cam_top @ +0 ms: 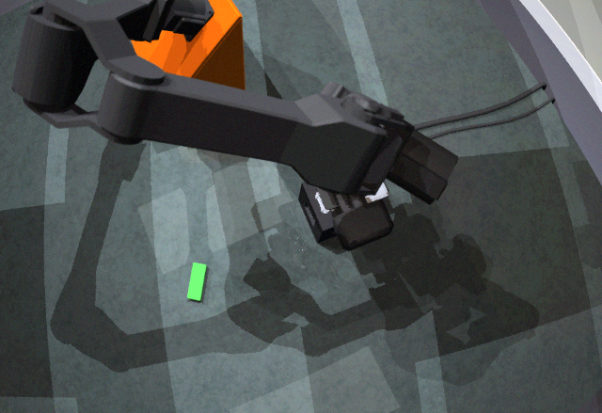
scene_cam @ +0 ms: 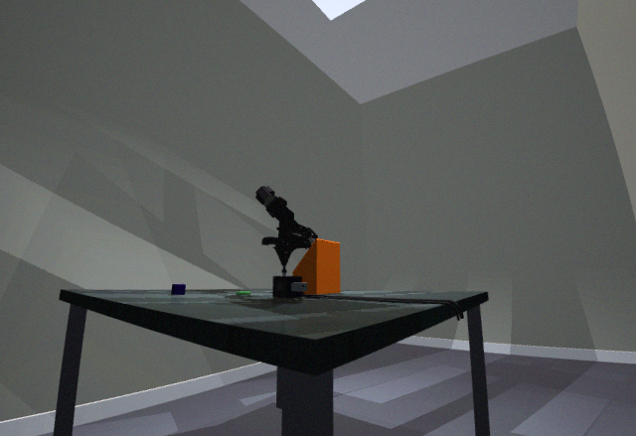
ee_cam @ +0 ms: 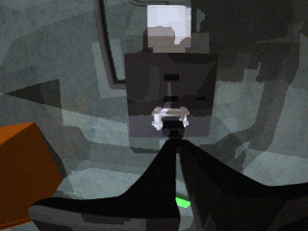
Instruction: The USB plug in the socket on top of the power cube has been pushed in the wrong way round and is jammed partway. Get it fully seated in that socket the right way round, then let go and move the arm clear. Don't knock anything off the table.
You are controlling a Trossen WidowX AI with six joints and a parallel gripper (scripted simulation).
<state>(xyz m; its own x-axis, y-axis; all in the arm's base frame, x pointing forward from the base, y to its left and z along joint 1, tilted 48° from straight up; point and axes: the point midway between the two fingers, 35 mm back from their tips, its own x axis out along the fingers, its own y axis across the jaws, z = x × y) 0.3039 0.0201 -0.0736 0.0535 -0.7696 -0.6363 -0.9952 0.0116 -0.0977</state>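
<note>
Right now my gripper tip is 2 cm above the USB plug. Round my gripper tip: dark blue cube: 24 cm ahead, 32 cm to the right, 10 cm below; green block: 2 cm ahead, 21 cm to the right, 11 cm below.
</note>
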